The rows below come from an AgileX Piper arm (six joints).
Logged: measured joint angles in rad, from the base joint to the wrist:
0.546 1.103 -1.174 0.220 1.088 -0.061
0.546 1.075 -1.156 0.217 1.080 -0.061
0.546 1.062 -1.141 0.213 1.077 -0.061
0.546 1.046 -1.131 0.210 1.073 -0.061
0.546 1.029 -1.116 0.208 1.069 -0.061
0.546 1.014 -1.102 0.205 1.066 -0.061
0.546 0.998 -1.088 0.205 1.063 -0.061
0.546 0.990 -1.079 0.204 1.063 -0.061
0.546 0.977 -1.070 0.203 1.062 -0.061
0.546 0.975 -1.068 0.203 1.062 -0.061
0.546 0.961 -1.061 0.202 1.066 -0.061
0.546 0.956 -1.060 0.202 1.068 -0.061
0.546 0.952 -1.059 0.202 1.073 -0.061
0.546 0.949 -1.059 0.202 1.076 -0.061
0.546 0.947 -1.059 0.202 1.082 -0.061
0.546 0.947 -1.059 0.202 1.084 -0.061
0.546 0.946 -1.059 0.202 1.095 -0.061
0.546 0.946 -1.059 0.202 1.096 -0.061
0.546 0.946 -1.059 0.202 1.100 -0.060
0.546 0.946 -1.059 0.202 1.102 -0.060
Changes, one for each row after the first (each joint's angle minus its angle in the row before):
0.000 -0.028 0.018 -0.003 -0.008 0.000
0.000 -0.013 0.015 -0.004 -0.003 0.000
0.000 -0.016 0.010 -0.003 -0.004 0.000
0.000 -0.017 0.015 -0.002 -0.004 0.000
0.000 -0.015 0.014 -0.003 -0.003 0.000
0.000 -0.016 0.014 0.000 -0.003 0.000
0.000 -0.008 0.009 -0.001 0.000 0.000
0.000 -0.013 0.009 -0.001 -0.001 0.000
0.000 -0.002 0.002 0.000 0.000 0.000
0.000 -0.014 0.007 -0.001 0.004 0.000
0.000 -0.005 0.001 0.000 0.002 0.000
0.000 -0.004 0.001 0.000 0.005 0.000
0.000 -0.003 0.000 0.000 0.003 0.000
0.000 -0.002 0.000 0.000 0.006 0.000
0.000 0.000 0.000 0.000 0.002 0.000
0.000 -0.001 0.000 0.000 0.011 0.000
0.000 0.000 0.000 0.000 0.001 0.000
0.000 0.000 0.000 0.000 0.004 0.001
0.000 0.000 0.000 0.000 0.002 0.000

